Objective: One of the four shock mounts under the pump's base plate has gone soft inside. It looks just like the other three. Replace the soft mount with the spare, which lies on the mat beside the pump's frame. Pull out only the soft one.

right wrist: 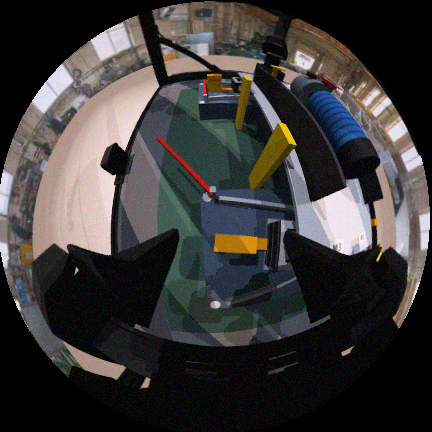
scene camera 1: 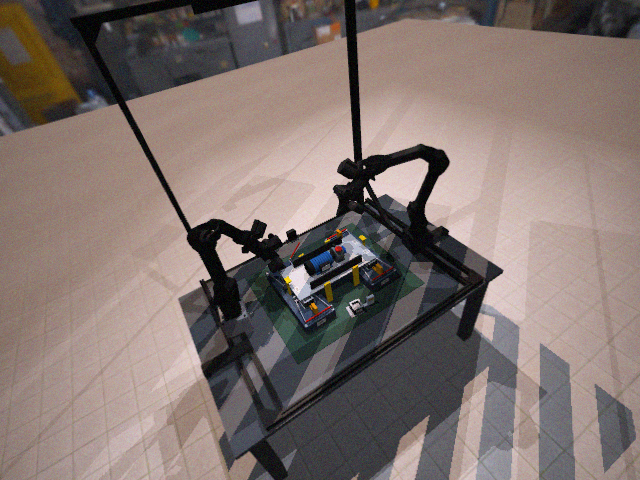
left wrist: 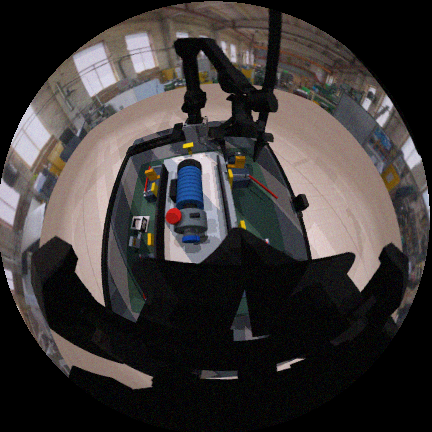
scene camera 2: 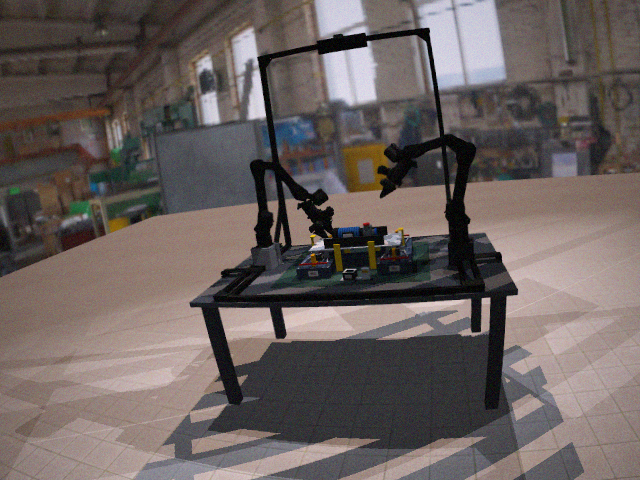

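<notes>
The pump (scene camera 1: 321,259) (scene camera 2: 348,230) (left wrist: 189,185) (right wrist: 334,120), with its blue motor, sits on a pale base plate (scene camera 1: 299,278) (left wrist: 211,189) in a frame on the green mat (scene camera 1: 309,338) (right wrist: 193,132). My right gripper (scene camera 1: 275,261) (scene camera 2: 323,229) (right wrist: 233,235) is open and empty. It hangs low over the frame's back-left corner block (right wrist: 229,217), whose red lever (right wrist: 183,165) (scene camera 1: 295,250) is swung out; a black mount (right wrist: 273,245) shows beside an orange tab (right wrist: 235,243). My left gripper (scene camera 1: 344,195) (scene camera 2: 384,190) (left wrist: 236,232) is shut and empty, high above the pump's far end. The spare (scene camera 1: 355,306) (left wrist: 139,222) lies on the mat in front of the frame.
Yellow posts (scene camera 1: 328,291) (scene camera 1: 355,274) stand along the frame's front. The other corners' red levers (scene camera 1: 319,312) (scene camera 1: 385,273) lie closed. A small black box (scene camera 1: 291,233) (right wrist: 114,158) sits at the table's back edge. The tall black camera frame (scene camera 1: 352,95) rises behind the pump.
</notes>
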